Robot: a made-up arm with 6 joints.
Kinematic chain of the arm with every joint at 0, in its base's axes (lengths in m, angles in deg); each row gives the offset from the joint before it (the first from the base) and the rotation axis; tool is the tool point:
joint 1: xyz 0 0 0.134 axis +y
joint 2: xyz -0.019 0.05 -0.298 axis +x
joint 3: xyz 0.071 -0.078 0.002 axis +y
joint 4: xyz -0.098 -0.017 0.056 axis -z
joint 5: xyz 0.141 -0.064 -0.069 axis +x
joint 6: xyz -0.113 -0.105 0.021 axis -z
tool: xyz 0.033 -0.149 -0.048
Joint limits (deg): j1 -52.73..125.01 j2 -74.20..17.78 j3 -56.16..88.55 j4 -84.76..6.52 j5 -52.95..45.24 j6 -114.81..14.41
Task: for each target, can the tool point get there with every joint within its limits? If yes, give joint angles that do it. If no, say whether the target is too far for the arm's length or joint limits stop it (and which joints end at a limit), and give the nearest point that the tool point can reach.
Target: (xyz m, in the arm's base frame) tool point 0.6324 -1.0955 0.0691
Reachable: no: too far | nearest point 0.3671 -0.3634 -0.0214 | short by 0.784 m
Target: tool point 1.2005 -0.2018 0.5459
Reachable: no: too far | nearest point 0.5077 -0.1114 0.1022 | short by 0.828 m
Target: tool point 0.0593 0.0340 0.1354
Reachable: yes | joints 45.29 -63.50 -31.71 -6.76 -45.38 -31.04
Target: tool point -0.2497 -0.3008 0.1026
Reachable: yes | joints 108.73 6.37 7.58 -6.82 -39.61 -20.47
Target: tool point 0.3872 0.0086 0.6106
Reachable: no: joint limits stop it (at a limit: joint 1, joint 2, joint 3) | nearest point 0.2691 -0.0064 0.2942 | short by 0.338 m
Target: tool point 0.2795 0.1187 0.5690
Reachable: no: joint limits stop it (at a limit: joint 1, joint 2, joint 3) | nearest point 0.2262 0.0469 0.2981 | short by 0.285 m
